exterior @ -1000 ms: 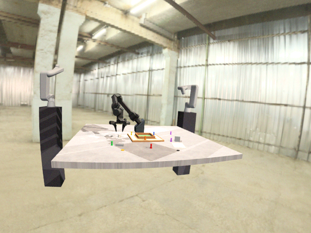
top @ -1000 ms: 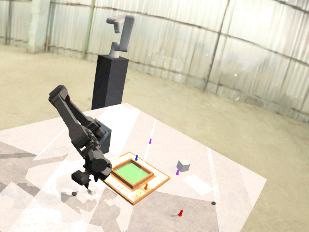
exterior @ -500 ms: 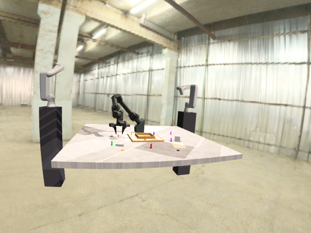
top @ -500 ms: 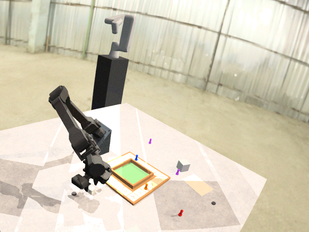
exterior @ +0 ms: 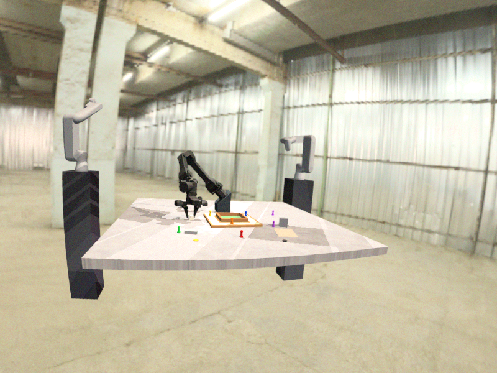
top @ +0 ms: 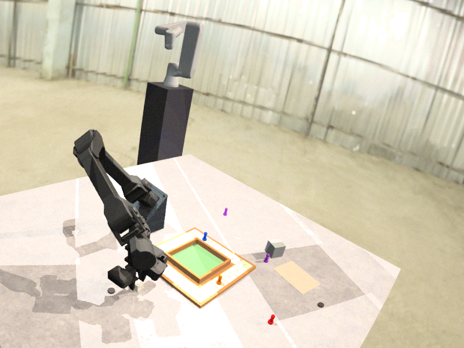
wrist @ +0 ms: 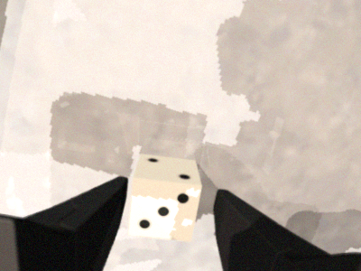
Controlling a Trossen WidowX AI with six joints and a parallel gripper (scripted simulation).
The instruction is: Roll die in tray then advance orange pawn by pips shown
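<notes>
My gripper tip is now 220 mm to the right of the orange pawn, 130 mm short of it and 20 mm below it. The rest, counted from my gripper tip: yellow pawn 120 mm to the left, 50 mm behind, 20 mm above; then white die right at my gripper tip; then green pawn 260 mm ahead, 70 mm to the right.
</notes>
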